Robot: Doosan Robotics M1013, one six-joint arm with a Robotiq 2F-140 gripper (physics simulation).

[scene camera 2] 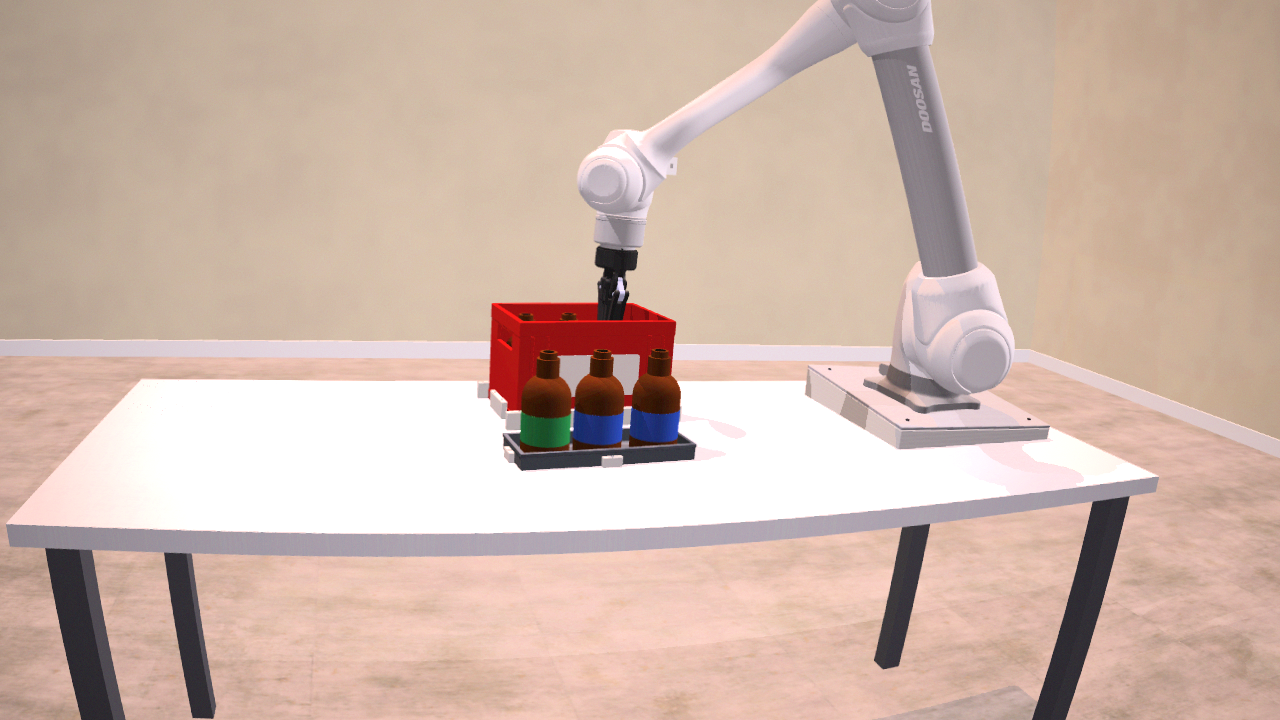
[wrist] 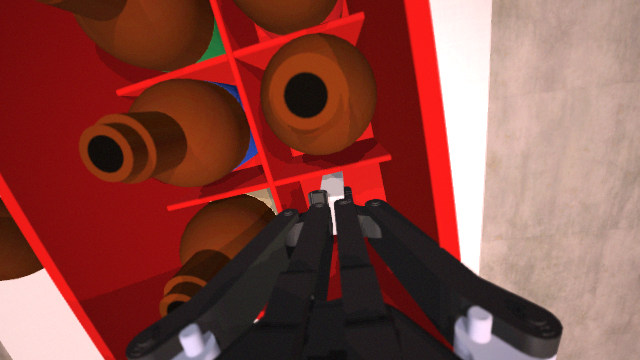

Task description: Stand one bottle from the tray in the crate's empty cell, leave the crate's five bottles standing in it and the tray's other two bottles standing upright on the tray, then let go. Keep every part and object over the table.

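Seen in the pictures: gripper, between the fingertips: (wrist: 334, 181); arm's base, origin of its link: (scene camera 2: 921, 396).
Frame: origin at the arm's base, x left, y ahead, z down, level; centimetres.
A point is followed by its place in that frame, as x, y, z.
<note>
The red crate (scene camera 2: 537, 358) (wrist: 425, 75) stands behind the tray. Its brown bottles stand in the divided cells; in the wrist view, one bottle (wrist: 335, 135) {-27.1, 60.8, -7.6} is beside the empty cell (wrist: 370, 180) {-28.8, 53.9, 3.9}, and others (wrist: 210, 135) {-20.0, 62.9, -7.2} (wrist: 225, 230) {-18.4, 56.9, -7.2} are in the row nearer the tray. My gripper (wrist: 334, 181) {-25.6, 56.1, -0.4} is shut and empty, pale pads together, pointing down into the crate over the empty cell. In the scene view its tips are hidden behind the crate wall. On the dark tray (scene camera 2: 581, 460) {7.3, 73.9, 3.6} three bottles stand upright: one green-labelled (scene camera 2: 545, 402) {5.0, 78.9, -4.8} and two blue-labelled (scene camera 2: 598, 398) {5.3, 70.9, -5.0} (scene camera 2: 656, 398) {6.1, 61.9, -4.8}.
The white table (scene camera 2: 313, 474) {3.4, 112.9, 4.6} (wrist: 462, 125) {-39.0, 56.7, 4.6} carries everything. Small white blocks (scene camera 2: 498, 404) {-20.6, 77.7, 2.6} (scene camera 2: 611, 461) {8.3, 69.6, 3.7} sit around the crate and tray. The robot base (scene camera 2: 971, 434) {17.0, 2.3, 2.6} stands to the right. The crate's walls and dividers surround the space under my gripper.
</note>
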